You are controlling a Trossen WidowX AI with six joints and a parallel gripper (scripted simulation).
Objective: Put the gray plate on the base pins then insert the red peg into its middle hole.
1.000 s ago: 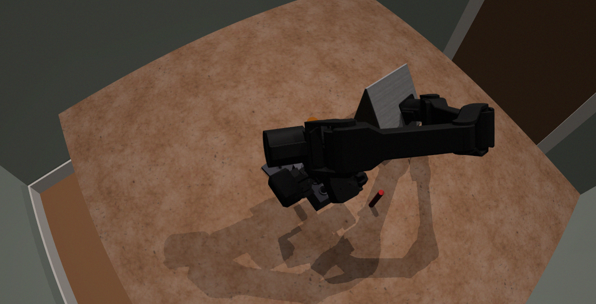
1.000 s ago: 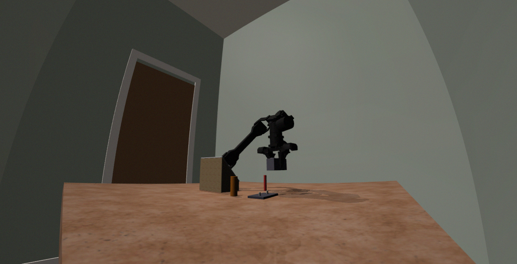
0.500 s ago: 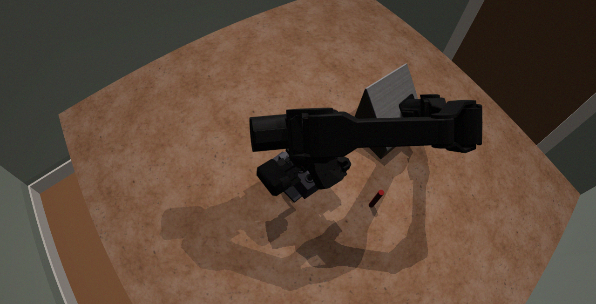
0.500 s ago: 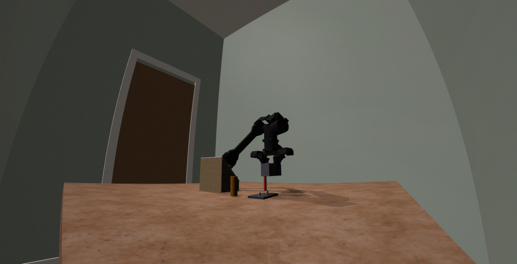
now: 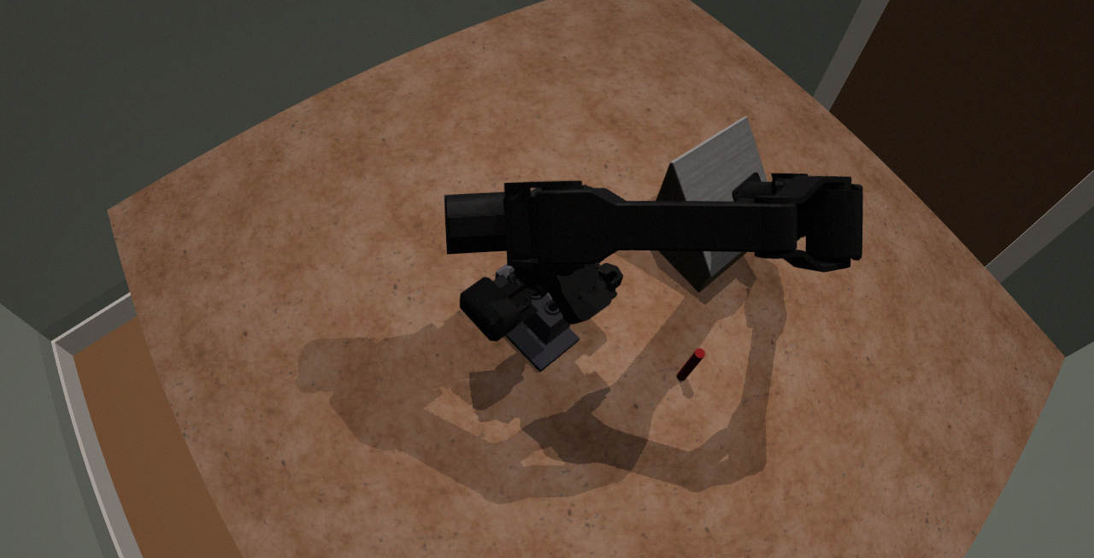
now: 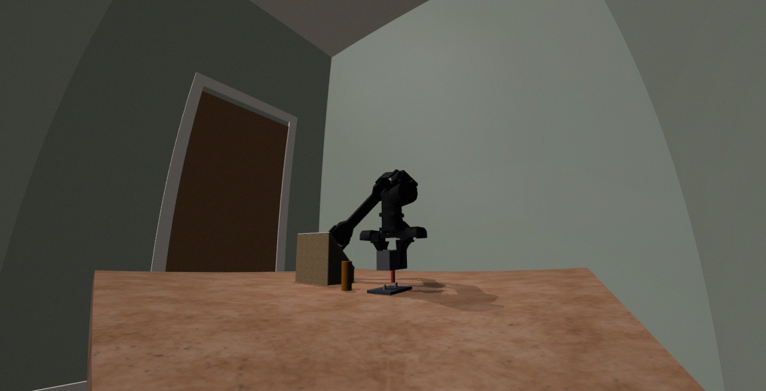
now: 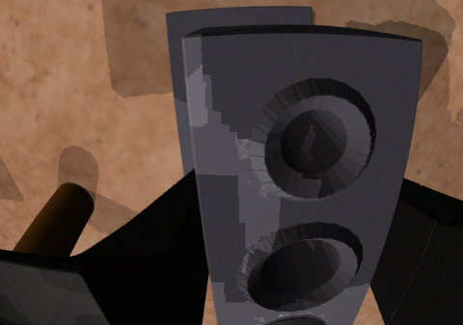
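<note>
Right now my gripper tip is 60 mm above the dark base and 10 mm to the left of it. Round my gripper tip: orange cylinder 120 mm behind, 50 mm to the right, 30 mm below; red peg 180 mm to the left, 110 mm behind, 30 mm below; gray plate 30 mm above.
</note>
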